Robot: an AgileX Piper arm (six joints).
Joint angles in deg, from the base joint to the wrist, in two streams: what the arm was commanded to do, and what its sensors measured. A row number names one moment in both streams.
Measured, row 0:
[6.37 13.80 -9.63 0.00 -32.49 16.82]
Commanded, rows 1 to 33:
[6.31 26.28 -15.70 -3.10 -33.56 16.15]
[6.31 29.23 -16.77 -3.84 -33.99 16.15]
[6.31 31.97 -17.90 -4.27 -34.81 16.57]
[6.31 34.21 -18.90 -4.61 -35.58 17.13]
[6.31 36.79 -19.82 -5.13 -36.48 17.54]
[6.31 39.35 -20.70 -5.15 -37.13 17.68]
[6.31 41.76 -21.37 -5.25 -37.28 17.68]
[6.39 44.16 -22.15 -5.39 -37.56 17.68]
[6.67 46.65 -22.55 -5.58 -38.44 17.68]
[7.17 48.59 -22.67 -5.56 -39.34 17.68]
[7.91 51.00 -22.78 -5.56 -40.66 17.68]
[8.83 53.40 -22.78 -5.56 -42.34 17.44]
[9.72 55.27 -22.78 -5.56 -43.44 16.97]
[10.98 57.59 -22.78 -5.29 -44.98 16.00]
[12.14 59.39 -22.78 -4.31 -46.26 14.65]
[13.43 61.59 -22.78 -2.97 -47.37 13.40]
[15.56 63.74 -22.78 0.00 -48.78 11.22]
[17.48 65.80 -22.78 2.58 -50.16 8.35]
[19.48 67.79 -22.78 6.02 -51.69 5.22]
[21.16 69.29 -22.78 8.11 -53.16 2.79]
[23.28 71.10 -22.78 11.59 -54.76 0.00]
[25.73 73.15 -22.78 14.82 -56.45 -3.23]
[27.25 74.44 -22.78 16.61 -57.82 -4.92]
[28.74 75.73 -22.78 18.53 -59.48 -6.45]
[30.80 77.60 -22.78 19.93 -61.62 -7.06]
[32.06 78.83 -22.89 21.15 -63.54 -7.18]
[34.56 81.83 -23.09 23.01 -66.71 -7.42]
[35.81 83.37 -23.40 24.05 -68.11 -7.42]
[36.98 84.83 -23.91 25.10 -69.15 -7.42]
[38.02 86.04 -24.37 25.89 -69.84 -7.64]
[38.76 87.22 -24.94 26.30 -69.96 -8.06]
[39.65 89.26 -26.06 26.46 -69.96 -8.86]
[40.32 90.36 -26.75 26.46 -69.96 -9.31]
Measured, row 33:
[37.81 85.87 -24.21 24.74 -68.02 -7.23]
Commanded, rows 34 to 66:
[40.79 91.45 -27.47 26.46 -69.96 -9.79]
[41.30 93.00 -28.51 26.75 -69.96 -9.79]
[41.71 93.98 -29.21 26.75 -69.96 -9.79]
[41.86 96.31 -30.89 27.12 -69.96 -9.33]
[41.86 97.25 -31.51 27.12 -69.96 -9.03]
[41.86 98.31 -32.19 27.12 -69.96 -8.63]
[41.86 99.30 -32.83 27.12 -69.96 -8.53]
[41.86 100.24 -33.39 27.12 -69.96 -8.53]
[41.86 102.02 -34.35 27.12 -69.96 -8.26]
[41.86 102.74 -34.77 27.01 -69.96 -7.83]
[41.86 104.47 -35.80 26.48 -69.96 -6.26]
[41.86 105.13 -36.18 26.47 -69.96 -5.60]
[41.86 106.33 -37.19 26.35 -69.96 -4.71]
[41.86 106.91 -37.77 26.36 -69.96 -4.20]
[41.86 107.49 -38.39 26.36 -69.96 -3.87]
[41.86 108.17 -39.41 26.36 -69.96 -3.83]
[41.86 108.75 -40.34 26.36 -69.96 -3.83]
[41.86 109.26 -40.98 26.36 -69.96 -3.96]
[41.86 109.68 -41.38 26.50 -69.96 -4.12]
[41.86 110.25 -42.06 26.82 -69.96 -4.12]
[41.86 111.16 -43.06 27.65 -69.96 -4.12]
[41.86 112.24 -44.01 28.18 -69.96 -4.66]
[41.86 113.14 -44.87 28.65 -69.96 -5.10]
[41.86 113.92 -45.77 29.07 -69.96 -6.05]
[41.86 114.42 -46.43 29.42 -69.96 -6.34]
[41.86 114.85 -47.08 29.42 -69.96 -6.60]
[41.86 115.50 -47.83 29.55 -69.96 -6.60]
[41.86 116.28 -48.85 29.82 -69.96 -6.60]
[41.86 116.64 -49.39 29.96 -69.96 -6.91]
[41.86 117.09 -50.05 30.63 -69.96 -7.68]
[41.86 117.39 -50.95 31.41 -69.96 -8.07]
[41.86 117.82 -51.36 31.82 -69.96 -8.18]
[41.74 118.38 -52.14 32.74 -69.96 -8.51]
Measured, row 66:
[41.69 116.97 -49.76 30.27 -69.29 -6.93]
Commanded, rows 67 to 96:
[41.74 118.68 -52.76 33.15 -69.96 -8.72]
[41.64 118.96 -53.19 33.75 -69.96 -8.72]
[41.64 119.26 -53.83 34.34 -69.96 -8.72]
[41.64 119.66 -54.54 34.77 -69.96 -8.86]
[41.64 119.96 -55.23 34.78 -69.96 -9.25]
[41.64 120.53 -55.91 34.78 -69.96 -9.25]
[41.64 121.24 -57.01 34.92 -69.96 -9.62]
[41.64 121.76 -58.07 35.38 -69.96 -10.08]
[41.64 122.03 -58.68 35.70 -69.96 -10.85]
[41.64 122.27 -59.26 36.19 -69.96 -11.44]
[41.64 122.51 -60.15 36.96 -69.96 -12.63]
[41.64 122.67 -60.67 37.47 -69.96 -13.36]
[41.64 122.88 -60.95 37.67 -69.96 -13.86]
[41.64 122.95 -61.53 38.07 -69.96 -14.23]
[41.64 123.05 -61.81 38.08 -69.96 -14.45]
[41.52 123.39 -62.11 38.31 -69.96 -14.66]
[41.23 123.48 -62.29 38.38 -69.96 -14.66]
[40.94 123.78 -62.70 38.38 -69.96 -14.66]
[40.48 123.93 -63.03 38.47 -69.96 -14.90]
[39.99 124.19 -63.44 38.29 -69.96 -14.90]
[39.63 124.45 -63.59 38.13 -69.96 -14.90]
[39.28 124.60 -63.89 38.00 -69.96 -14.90]
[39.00 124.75 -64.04 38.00 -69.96 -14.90]
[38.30 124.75 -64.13 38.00 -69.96 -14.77]
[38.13 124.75 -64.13 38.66 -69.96 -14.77]
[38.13 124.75 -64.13 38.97 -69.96 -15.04]
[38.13 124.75 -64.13 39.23 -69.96 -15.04]
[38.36 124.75 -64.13 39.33 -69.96 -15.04]
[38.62 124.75 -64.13 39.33 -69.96 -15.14]
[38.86 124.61 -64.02 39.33 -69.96 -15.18]
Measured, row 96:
[41.12 124.59 -62.56 39.22 -71.29 -14.88]
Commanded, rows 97 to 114:
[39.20 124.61 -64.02 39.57 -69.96 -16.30]
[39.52 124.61 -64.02 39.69 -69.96 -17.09]
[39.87 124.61 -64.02 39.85 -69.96 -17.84]
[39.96 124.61 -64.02 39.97 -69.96 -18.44]
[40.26 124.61 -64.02 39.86 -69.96 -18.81]
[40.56 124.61 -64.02 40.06 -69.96 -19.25]
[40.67 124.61 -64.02 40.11 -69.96 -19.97]
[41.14 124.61 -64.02 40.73 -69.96 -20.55]
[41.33 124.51 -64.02 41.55 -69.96 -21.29]
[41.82 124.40 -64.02 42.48 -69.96 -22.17]
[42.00 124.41 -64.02 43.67 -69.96 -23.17]
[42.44 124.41 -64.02 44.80 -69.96 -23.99]
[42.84 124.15 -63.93 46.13 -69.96 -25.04]
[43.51 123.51 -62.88 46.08 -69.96 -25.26]
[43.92 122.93 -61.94 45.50 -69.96 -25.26]
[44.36 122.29 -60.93 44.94 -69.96 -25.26]
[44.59 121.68 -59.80 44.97 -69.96 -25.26]
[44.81 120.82 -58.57 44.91 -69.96 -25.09]
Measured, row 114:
[43.71 123.51 -62.34 44.22 -70.43 -23.57]
